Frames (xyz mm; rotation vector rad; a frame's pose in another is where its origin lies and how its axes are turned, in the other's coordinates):
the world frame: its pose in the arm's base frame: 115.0 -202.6 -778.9 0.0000 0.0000 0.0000
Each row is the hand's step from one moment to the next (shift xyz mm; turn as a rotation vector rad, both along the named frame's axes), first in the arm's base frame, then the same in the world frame.
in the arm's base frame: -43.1 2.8 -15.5 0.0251 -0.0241 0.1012
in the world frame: -43.1 2.8 -15.5 0.0251 -0.0241 0.1012
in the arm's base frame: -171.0 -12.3 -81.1 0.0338 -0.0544 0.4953
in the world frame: -171.0 -12.3 -81.1 0.0338 -0.0544 0.4953
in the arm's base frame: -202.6 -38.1 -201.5 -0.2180 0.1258 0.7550
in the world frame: -202.6 -38.1 -201.5 -0.2180 0.1258 0.7550
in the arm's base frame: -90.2 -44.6 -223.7 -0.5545 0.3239 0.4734
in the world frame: -90.2 -44.6 -223.7 -0.5545 0.3239 0.4734
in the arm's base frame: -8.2 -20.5 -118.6 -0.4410 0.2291 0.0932
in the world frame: -8.2 -20.5 -118.6 -0.4410 0.2291 0.0932
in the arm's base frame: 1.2 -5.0 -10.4 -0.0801 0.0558 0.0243
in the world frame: 1.2 -5.0 -10.4 -0.0801 0.0558 0.0243
